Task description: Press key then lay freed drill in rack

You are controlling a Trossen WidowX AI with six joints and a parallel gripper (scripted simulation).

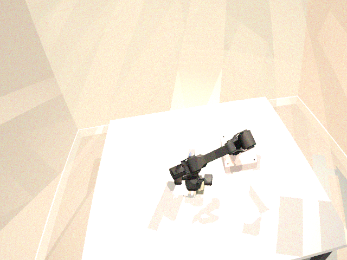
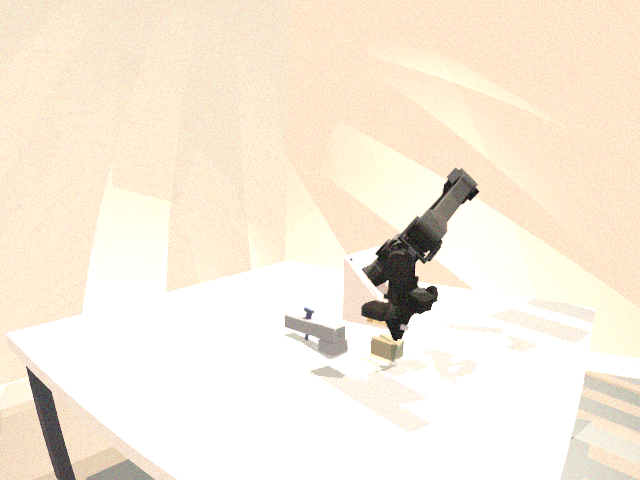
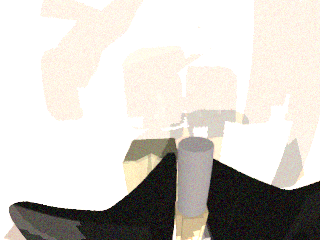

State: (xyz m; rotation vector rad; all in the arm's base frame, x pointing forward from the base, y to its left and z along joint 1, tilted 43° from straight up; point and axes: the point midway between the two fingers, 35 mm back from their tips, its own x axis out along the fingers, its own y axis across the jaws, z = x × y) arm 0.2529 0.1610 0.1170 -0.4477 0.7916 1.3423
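The tan rack block lies 30 mm behind my gripper tip, 40 mm to the right of it and 40 mm below it. From my gripper tip the other things lie so: drill 10 mm behind, 40 mm to the right, 30 mm above; then grey block fixture 220 mm to the right, 20 mm below; then blue T-shaped key 10 mm behind, 240 mm to the right.
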